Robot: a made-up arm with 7 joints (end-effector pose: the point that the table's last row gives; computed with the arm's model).
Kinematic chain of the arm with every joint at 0, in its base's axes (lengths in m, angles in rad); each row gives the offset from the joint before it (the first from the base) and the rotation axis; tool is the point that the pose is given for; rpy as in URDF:
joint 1: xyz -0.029 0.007 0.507 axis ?
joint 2: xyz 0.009 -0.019 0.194 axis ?
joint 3: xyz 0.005 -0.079 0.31 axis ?
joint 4: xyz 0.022 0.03 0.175 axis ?
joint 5: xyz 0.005 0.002 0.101 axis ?
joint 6: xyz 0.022 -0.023 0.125 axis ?
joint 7: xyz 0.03 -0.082 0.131 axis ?
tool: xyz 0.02 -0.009 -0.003 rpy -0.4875 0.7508 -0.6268
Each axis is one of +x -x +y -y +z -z.
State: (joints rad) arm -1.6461 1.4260 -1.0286 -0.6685 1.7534 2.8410 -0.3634
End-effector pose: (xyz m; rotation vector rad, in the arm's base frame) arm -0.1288 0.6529 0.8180 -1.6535 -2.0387 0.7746
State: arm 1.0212 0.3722 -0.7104 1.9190 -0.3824 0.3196 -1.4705
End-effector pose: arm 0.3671 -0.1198 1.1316 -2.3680 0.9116 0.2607
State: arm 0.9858 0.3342 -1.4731 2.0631 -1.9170 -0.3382 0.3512
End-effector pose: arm 0.2945 -0.3655 1.1307 0.6109 -1.8751 1.9560
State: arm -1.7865 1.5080 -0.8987 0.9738 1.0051 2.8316 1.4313
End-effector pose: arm -0.1866 0.5475 0.7768 -1.7004 -1.6496 0.5840
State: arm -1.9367 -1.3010 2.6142 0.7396 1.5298 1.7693 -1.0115
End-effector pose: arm -0.1064 -0.5325 1.0348 1.4471 -0.5730 0.6708
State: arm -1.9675 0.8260 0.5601 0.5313 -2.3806 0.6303 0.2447
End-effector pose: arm 0.2622 0.4855 1.3085 0.0356 0.6958 2.1018
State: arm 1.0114 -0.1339 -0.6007 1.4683 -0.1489 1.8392 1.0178
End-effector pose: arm 0.3579 0.0835 1.2990 0.3284 0.8060 0.4610
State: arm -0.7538 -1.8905 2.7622 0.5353 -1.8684 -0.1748 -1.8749
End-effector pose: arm 0.5615 -0.5959 0.5034 -1.4061 0.7927 0.4806
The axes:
joint 1: +z
joint 2: -y
joint 3: +z
joint 4: +y
joint 5: +z
joint 6: -y
joint 7: +x

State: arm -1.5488 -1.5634 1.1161 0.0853 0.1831 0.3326 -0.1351
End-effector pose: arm -0.0468 -0.8471 0.5882 1.2360 1.0562 -0.0850
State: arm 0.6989 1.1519 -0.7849 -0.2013 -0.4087 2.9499 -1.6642
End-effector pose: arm -0.3969 -0.3953 0.8523 -1.3740 0.4916 1.7862
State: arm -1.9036 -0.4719 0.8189 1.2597 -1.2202 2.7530 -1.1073
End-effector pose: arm -0.1183 -0.3010 1.2619 -1.9040 -0.2044 -1.9460
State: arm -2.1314 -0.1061 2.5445 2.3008 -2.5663 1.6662 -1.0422
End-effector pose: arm -0.0400 0.2717 1.0037 2.3494 1.6518 0.2409
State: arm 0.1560 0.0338 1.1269 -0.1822 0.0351 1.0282 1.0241
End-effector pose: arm 0.0230 -0.1952 1.5044 0.5924 0.1658 1.7382
